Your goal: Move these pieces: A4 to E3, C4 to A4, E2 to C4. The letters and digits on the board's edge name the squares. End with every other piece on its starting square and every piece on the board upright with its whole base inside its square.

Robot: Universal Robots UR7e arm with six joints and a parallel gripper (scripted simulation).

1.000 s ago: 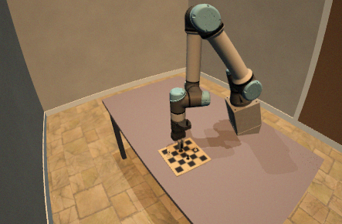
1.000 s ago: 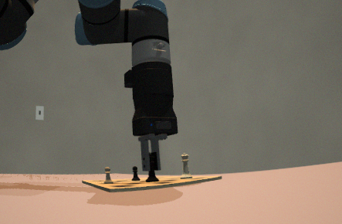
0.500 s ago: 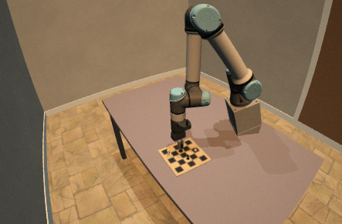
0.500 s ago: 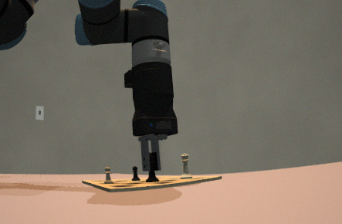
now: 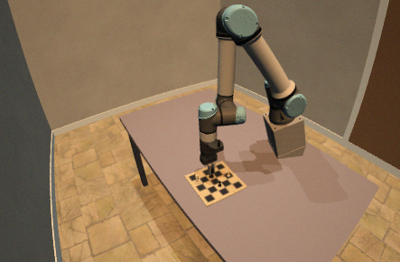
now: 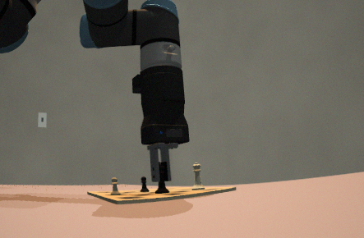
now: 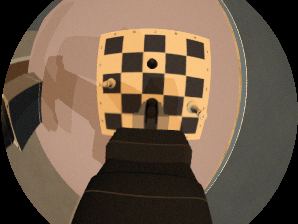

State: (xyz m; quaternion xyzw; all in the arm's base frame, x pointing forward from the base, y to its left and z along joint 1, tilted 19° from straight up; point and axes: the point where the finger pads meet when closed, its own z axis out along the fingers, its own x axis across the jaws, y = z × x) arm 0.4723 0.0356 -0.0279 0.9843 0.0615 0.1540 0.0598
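Now: hand 1 cm above the tall black piece. From my hand the other things lie so: chessboard (4 cm to the left, 4 cm below); then black pawn (7 cm to the left, 3 cm below, 1 cm behind); then tall white piece (8 cm ahead, 1 cm to the left, 1 cm below).
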